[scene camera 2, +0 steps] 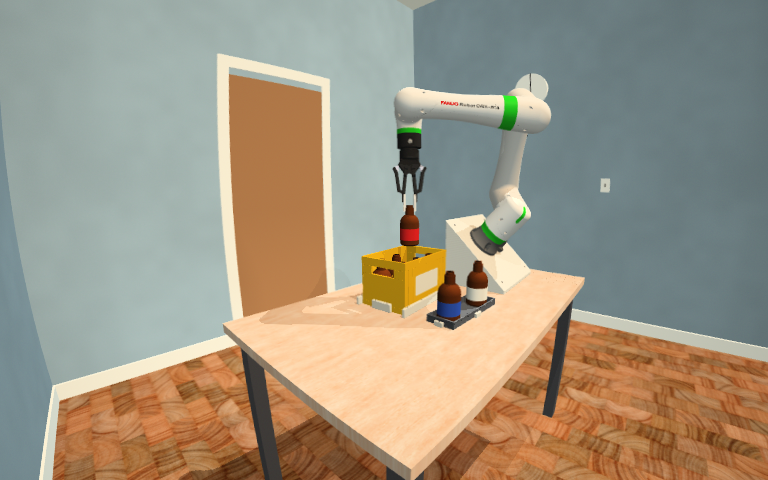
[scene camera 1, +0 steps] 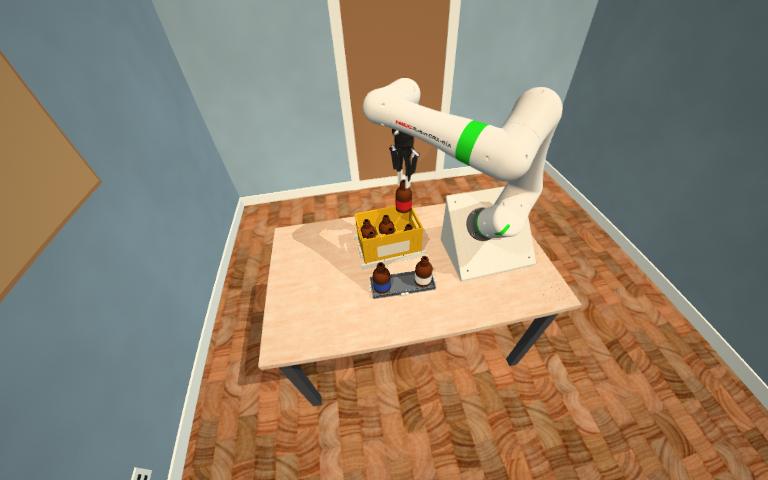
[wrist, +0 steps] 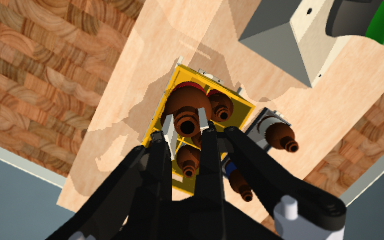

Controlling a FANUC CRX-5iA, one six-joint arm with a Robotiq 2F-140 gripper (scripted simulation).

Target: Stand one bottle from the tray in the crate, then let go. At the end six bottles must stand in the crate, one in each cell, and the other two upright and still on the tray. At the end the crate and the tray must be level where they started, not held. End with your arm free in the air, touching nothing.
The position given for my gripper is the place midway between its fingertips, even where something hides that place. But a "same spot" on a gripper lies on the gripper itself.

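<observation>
My gripper: visible in scene camera 2 (pixel 409 211). Scene camera 1: gripper visible. Wrist view: gripper visible. Same spot on my gripper: (scene camera 1: pixel 410 167) and (wrist: pixel 217 144).
</observation>
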